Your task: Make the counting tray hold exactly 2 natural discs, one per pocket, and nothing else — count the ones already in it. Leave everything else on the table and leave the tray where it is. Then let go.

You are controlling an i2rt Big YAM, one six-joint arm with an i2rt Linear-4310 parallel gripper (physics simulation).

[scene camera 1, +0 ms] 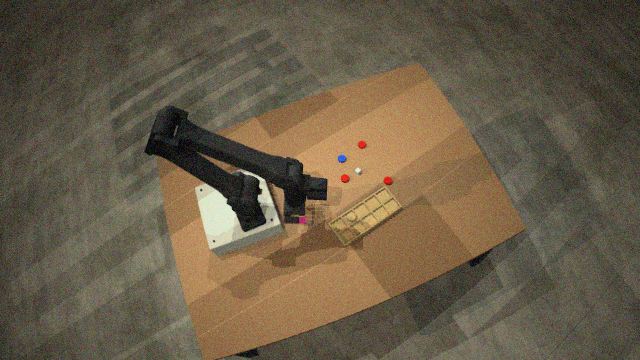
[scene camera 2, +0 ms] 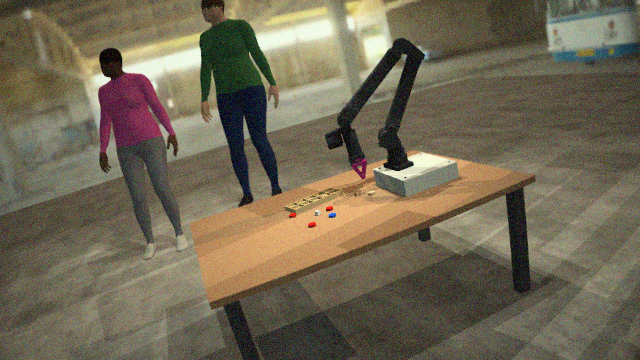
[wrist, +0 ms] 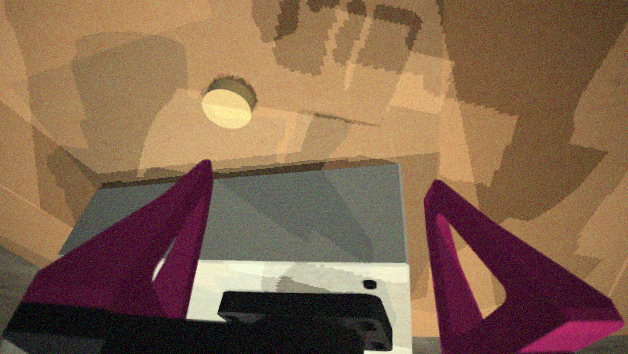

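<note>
The pale wooden counting tray [scene camera 1: 375, 225] [scene camera 2: 295, 210] lies on the table. One natural disc [scene camera 1: 352, 216] sits in a pocket near the tray's end closer to the robot base. Another natural disc [scene camera 2: 371, 193] [wrist: 227, 107] lies flat on the table near the base; the arm hides it in scene camera 1. My gripper [scene camera 1: 302, 220] [scene camera 2: 361, 176] [wrist: 324, 180] is wide open with magenta fingers and nothing between them. It hangs above the table between the tray and the base. In the wrist view the loose disc is beyond the fingertips, left of their middle.
Three red discs [scene camera 1: 362, 144] [scene camera 1: 345, 178] [scene camera 1: 388, 180], a blue disc [scene camera 1: 341, 158] [scene camera 2: 332, 215] and a small white cube [scene camera 1: 358, 171] [scene camera 2: 317, 213] lie beside the tray. The white base block [scene camera 1: 215, 215] [scene camera 2: 430, 175] [wrist: 300, 215] stands close to the loose natural disc.
</note>
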